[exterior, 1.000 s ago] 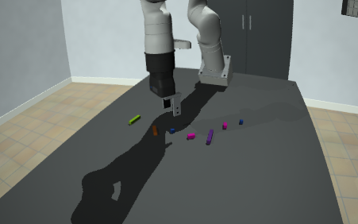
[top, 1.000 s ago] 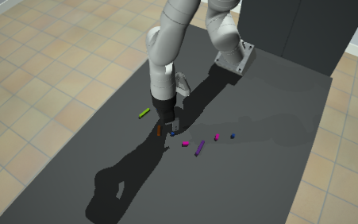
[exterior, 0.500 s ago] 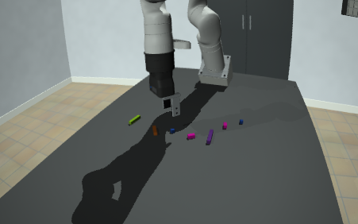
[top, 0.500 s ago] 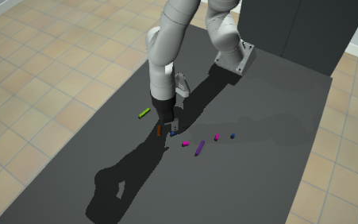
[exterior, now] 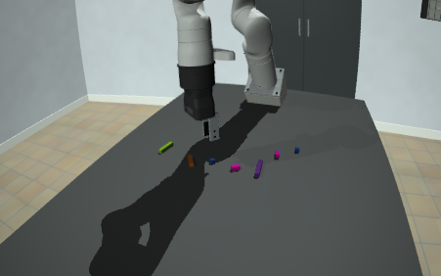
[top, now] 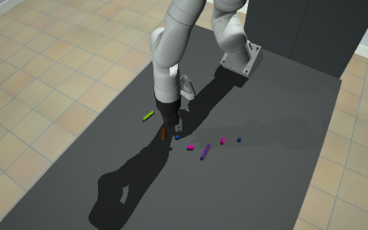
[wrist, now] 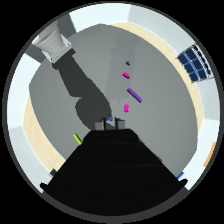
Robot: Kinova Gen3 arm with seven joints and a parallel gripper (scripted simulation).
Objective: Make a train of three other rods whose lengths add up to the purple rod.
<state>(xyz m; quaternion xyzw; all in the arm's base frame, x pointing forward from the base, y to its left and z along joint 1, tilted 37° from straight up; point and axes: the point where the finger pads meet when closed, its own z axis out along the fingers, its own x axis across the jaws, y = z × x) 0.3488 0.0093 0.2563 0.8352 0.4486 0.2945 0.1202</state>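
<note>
The orange rod is 80 mm below my hand, 50 mm to the right of it and 20 mm ahead of it. The rest, counted from my hand: lime rod 150 mm to the right, 80 mm below; then purple rod 110 mm to the left, 80 mm below, 20 mm behind.
</note>
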